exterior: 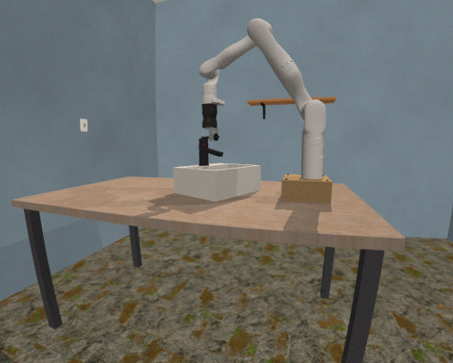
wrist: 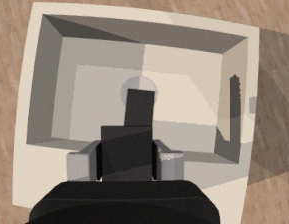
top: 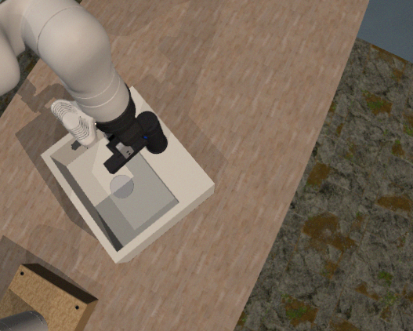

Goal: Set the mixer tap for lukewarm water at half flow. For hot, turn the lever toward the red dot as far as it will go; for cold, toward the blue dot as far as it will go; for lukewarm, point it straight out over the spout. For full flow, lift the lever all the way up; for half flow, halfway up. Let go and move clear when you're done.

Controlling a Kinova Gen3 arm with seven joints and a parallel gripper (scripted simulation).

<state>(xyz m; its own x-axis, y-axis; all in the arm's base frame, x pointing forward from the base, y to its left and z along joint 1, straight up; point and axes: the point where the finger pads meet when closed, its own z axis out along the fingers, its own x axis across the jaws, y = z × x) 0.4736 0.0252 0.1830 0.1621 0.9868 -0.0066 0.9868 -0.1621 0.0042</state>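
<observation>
The lever is 20 mm ahead of my hand. Round my hand: white sink basin (230 mm below, 40 mm behind, 20 mm to the left); then black mixer tap (50 mm ahead, 40 mm below, 10 mm to the right).
</observation>
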